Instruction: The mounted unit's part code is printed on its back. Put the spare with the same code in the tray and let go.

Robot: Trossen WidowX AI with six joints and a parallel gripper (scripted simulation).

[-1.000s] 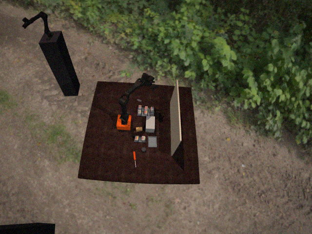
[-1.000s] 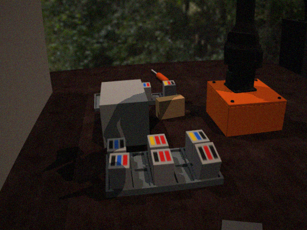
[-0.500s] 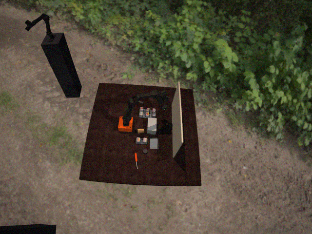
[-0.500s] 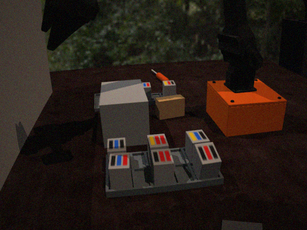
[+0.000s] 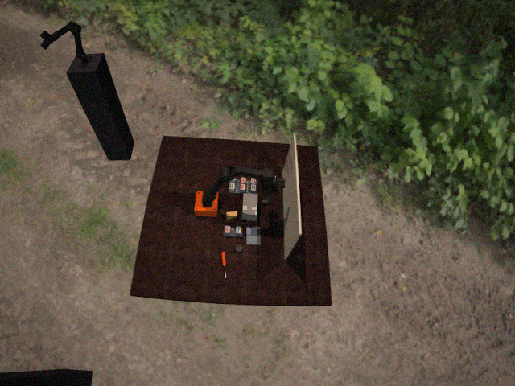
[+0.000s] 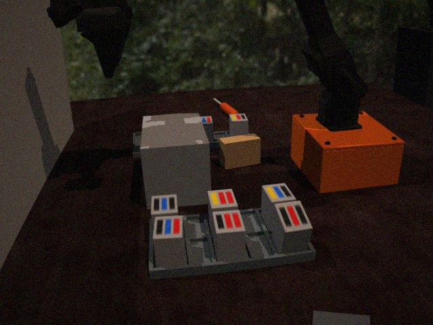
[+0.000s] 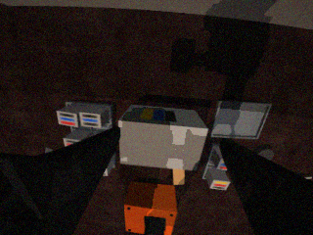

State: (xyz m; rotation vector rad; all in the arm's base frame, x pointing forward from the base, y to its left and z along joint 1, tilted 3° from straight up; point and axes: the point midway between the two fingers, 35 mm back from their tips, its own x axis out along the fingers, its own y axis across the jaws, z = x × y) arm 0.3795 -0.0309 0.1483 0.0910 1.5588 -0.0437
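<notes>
Now: the grey spare 20 cm behind my gripper tip, 18 cm to the left of it and 16 cm below it. From my gripper tip the other things lie so: white mounted unit: 15 cm below, 9 cm behind, 2 cm to the left; pale panel: 16 cm ahead, 3 cm above, 1 cm to the right; tan block: 21 cm behind, 17 cm below, 4 cm to the right.
</notes>
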